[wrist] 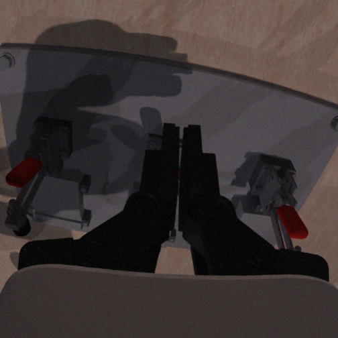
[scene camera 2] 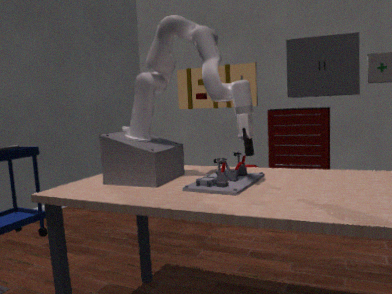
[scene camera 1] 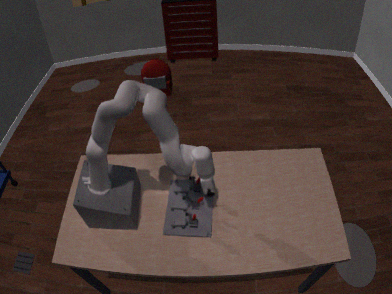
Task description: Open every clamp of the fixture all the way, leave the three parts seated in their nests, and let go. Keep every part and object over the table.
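Seen in the pictures: gripper, between the fingertips: (scene camera 2: 250, 155) (scene camera 1: 211, 194); arm's base, origin of its link: (scene camera 2: 138, 138) (scene camera 1: 99, 185).
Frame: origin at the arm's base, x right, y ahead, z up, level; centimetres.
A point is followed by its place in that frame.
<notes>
The grey fixture plate (scene camera 1: 206, 225) {z -18.3, x 19.0, y 49.7 cm} (scene camera 2: 250, 181) {z -18.2, x 8.5, y 53.8 cm} (wrist: 215, 100) lies on the table. The left clamp (wrist: 52, 142) has a red handle (wrist: 24, 172), and its arm reaches down-left past a grey part (wrist: 55, 200) in its nest. The right clamp (wrist: 272, 182) has a red handle (wrist: 292, 222) above its arm; its nest is partly covered. The middle clamp is mostly hidden behind the fingers in the wrist view. In scene camera 2 two spindle tips stand raised; which clamps are fully open I cannot tell. My gripper (scene camera 1: 210, 193) {z -7.3, x 8.3, y 53.9 cm} (scene camera 2: 248, 149) {z -7.3, x 8.3, y 53.9 cm} (wrist: 179, 147) is shut and empty, above the plate's outer side.
The robot's grey base block (scene camera 1: 107, 200) {z -1.5, x 8.7, y 4.3 cm} (scene camera 2: 142, 162) {z -9.0, x 15.4, y 8.8 cm} stands on the table (scene camera 1: 280, 210) {z -19.7, x 18.0, y 89.0 cm} (scene camera 2: 320, 200) {z -19.7, x 29.6, y 80.0 cm}, left of the fixture. Clamp handles and arms stick up close to the fingers. A blue cart (scene camera 2: 20, 217), a red tool cabinet (scene camera 1: 191, 30) (scene camera 2: 299, 137) stand away from the table.
</notes>
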